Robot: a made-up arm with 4 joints.
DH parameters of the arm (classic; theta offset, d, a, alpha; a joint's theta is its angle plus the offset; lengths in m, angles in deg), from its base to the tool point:
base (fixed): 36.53 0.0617 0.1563 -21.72
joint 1: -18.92 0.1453 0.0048 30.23
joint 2: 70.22 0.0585 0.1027 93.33
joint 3: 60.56 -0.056 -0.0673 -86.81
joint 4: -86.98 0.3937 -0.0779 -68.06
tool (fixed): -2.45 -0.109 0 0
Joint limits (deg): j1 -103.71..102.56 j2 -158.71..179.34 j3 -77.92..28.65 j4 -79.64..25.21
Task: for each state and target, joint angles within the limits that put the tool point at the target. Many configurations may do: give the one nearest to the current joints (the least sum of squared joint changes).
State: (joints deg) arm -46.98 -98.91 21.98 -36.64
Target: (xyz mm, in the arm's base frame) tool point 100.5 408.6 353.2
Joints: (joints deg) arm -51.14 -113.20 20.31 -70.27
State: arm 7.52 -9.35 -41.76 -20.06
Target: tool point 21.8 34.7 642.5
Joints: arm 19.42 27.80 -73.21 -21.25
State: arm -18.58 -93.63 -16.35 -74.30
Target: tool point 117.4 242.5 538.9
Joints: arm -60.01 -141.66 -5.92 -79.64
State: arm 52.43 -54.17 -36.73 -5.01
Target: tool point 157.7 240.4 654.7
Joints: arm 18.96 -78.84 -77.92 -28.55
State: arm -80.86 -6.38 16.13 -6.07
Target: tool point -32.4 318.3 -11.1
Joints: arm -100.17 -10.39 20.50 -12.79
